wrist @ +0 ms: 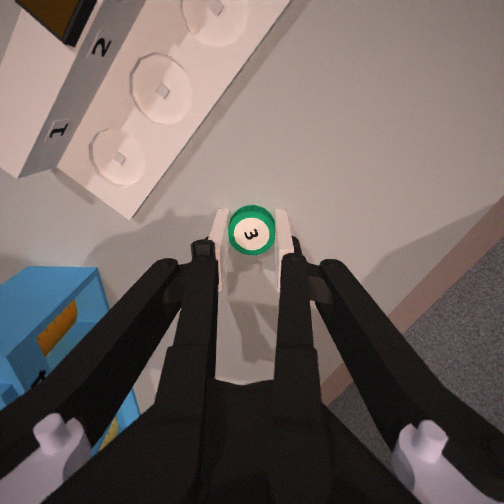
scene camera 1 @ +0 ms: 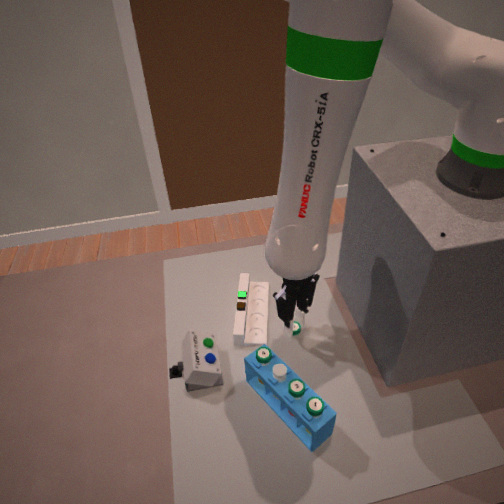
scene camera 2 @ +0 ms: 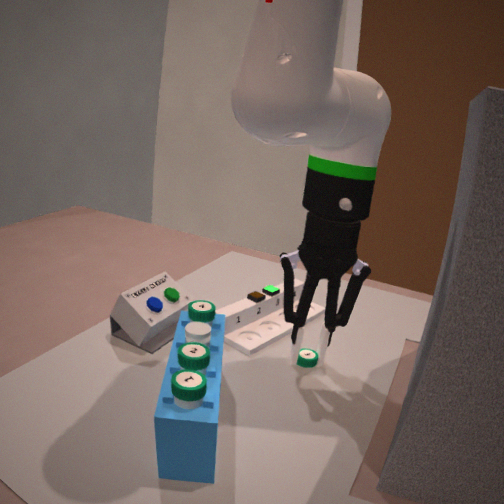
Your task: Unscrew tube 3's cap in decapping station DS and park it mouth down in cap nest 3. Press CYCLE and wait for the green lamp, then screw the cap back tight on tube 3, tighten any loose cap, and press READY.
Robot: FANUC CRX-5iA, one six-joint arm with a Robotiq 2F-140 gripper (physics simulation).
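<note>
The green cap marked 3 [wrist: 251,236] lies on the grey mat with its numbered face up, to the right of the white cap nest tray [wrist: 160,90] and outside every nest. My gripper [wrist: 250,250] is open, just above the cap with a finger on each side, not touching it [scene camera 2: 307,357]. In the blue rack [scene camera 1: 290,395], tube 3 [scene camera 1: 279,371] stands uncapped with a white top, while the other three tubes carry green caps. All nests in view are empty. The green lamp [scene camera 1: 242,294] is lit.
A grey button box [scene camera 1: 202,360] with a green button [scene camera 1: 208,342] and a blue button [scene camera 1: 210,358] sits left of the rack. The lamp strip beside the tray holds a dark amber lamp [scene camera 2: 256,296]. The robot's large grey pedestal [scene camera 1: 425,260] stands close on the right.
</note>
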